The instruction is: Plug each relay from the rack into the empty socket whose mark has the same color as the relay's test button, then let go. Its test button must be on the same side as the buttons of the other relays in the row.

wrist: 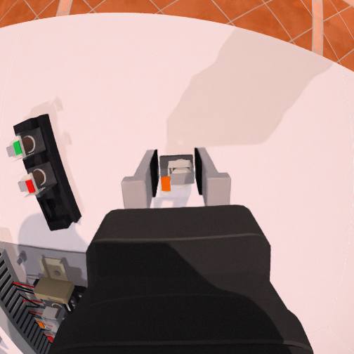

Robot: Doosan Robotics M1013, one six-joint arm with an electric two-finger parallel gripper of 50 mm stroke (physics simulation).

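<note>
My gripper is shut on a relay with an orange test button, held between both fingers above the white table. The button is at the relay's lower left in the view. At the left, the black rack holds a relay with a green test button and, below it in the view, a relay with a red test button. At the lower left, part of the socket row shows, with a seated relay and an orange button and a red button. The gripper body hides the rest of the row.
The grey mounting plate lies at the lower left, with a slotted duct, red wires and a tan block on it. The white round table ends at the top, above a tiled orange floor.
</note>
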